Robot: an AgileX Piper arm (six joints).
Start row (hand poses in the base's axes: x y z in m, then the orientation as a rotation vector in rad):
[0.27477 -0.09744 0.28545 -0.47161 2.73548 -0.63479]
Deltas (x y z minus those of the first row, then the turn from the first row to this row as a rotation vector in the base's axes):
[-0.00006 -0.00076 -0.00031 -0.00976 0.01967 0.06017]
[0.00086 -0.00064 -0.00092 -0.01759 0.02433 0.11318]
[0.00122 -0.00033 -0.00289 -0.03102 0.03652 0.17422]
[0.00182 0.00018 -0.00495 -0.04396 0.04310 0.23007]
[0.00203 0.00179 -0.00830 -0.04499 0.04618 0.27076]
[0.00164 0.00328 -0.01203 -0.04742 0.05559 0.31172]
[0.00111 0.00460 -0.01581 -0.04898 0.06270 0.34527]
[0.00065 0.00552 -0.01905 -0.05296 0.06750 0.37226]
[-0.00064 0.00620 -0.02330 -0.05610 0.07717 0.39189]
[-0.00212 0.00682 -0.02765 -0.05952 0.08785 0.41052]
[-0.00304 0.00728 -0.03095 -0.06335 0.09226 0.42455]
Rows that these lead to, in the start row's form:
[0.27471 -0.09820 0.28514 -0.56308 2.72642 -0.63176]
[0.27563 -0.09808 0.28453 -0.63722 2.70484 -0.62843]
[0.27599 -0.09777 0.28256 -0.72628 2.68308 -0.62973]
[0.27659 -0.09726 0.28050 -0.80499 2.65676 -0.63165]
[0.27680 -0.09565 0.27715 -0.85891 2.63674 -0.62125]
[0.27641 -0.09416 0.27342 -0.91652 2.62080 -0.61200]
[0.27588 -0.09284 0.26964 -0.96302 2.60651 -0.60370]
[0.27542 -0.09192 0.26640 -1.00040 2.59310 -0.60074]
[0.27413 -0.09124 0.26215 -1.03111 2.58824 -0.59833]
[0.27265 -0.09062 0.25780 -1.06122 2.58449 -0.59644]
[0.27173 -0.09016 0.25450 -1.08208 2.57814 -0.59703]

